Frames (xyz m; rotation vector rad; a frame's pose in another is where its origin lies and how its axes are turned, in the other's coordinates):
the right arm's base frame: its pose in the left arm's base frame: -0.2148 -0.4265 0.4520 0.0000 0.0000 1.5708
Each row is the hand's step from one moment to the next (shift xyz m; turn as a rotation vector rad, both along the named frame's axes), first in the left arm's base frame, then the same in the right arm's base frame.
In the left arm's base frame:
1: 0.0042 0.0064 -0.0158 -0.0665 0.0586 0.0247
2: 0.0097 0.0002 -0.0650 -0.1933 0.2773 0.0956
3: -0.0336 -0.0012 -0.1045 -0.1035 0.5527 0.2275
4: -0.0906 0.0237 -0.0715 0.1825 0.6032 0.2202
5: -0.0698 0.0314 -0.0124 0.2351 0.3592 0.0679
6: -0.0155 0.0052 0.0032 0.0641 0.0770 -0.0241
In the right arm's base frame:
1: 0.0064 -0.0042 -0.0158 0.0586 0.0665 0.0247
2: 0.0002 -0.0097 -0.0650 0.2773 0.1933 0.0956
3: -0.0012 0.0336 -0.1045 0.5527 0.1035 0.2275
4: 0.0237 0.0906 -0.0715 0.6032 -0.1825 0.2202
5: 0.0314 0.0698 -0.0124 0.3592 -0.2351 0.0679
6: 0.0052 0.0155 0.0032 0.0770 -0.0641 -0.0241

